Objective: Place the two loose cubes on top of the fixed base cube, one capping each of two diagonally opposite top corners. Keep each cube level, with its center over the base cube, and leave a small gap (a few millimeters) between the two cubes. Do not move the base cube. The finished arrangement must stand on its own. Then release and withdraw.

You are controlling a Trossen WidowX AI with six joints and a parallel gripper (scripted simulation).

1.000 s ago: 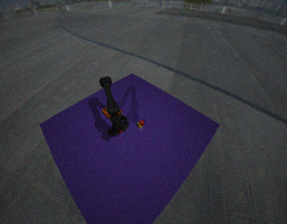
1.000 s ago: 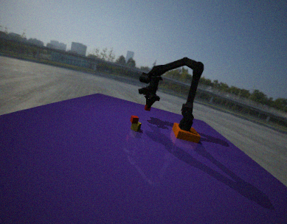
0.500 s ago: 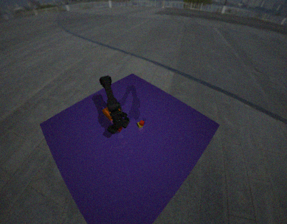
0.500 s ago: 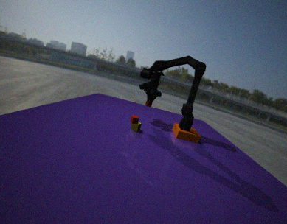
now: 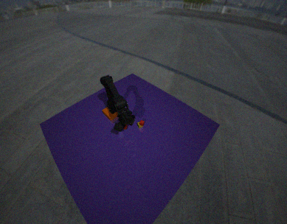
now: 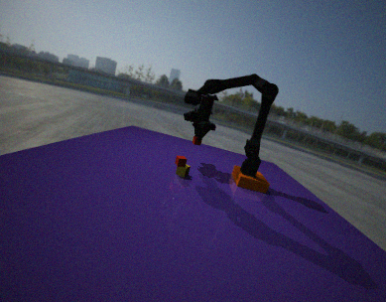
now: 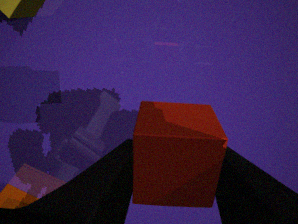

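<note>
My gripper tip is now 15 cm to the right of the yellow base cube, 10 cm above it and 2 cm short of it.
</note>
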